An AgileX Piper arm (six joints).
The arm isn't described. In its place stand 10 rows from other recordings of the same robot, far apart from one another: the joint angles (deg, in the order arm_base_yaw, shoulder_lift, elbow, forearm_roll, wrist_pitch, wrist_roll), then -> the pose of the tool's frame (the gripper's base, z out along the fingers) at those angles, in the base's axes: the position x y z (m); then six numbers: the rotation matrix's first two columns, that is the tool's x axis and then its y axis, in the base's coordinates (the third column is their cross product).
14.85 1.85 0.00 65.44 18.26 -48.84 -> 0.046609, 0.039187, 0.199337, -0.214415, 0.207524, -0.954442, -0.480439, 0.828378, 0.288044
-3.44 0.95 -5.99 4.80 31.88 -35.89 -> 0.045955, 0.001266, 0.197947, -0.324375, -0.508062, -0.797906, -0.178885, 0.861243, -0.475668
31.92 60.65 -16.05 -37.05 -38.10 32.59 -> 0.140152, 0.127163, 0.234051, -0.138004, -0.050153, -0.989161, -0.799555, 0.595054, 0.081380
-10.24 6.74 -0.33 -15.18 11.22 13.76 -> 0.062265, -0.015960, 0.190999, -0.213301, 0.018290, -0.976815, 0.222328, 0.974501, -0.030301
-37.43 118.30 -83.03 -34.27 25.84 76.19 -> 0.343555, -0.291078, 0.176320, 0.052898, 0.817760, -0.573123, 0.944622, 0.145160, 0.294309
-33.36 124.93 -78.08 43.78 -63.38 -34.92 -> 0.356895, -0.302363, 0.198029, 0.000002, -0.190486, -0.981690, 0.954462, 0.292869, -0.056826
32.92 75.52 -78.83 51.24 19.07 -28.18 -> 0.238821, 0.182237, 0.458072, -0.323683, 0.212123, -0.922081, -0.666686, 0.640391, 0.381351
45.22 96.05 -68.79 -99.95 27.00 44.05 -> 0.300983, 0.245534, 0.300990, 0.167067, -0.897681, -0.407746, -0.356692, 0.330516, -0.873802
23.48 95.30 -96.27 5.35 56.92 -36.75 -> 0.335554, 0.153515, 0.378213, -0.344515, -0.754696, -0.558340, -0.763447, 0.571341, -0.301196
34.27 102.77 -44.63 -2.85 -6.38 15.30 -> 0.272759, 0.186463, 0.136128, -0.710171, -0.222664, -0.667890, -0.422867, 0.893388, 0.151795
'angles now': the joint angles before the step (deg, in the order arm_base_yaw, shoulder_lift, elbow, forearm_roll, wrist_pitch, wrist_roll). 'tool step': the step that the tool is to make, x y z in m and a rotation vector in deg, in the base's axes. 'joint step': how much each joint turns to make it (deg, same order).
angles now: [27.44 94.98 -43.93 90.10 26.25 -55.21]
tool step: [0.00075 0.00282 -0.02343 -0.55 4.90 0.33]
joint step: [0.00 4.37 0.25 0.93 1.54 -0.01]
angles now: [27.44 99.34 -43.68 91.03 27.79 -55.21]
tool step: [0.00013 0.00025 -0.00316 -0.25 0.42 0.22]
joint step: [0.00 0.59 0.01 0.01 0.12 -0.23]
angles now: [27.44 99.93 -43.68 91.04 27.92 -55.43]
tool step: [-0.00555 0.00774 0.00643 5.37 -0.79 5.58]
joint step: [0.00 0.00 0.00 3.08 7.07 -5.48]
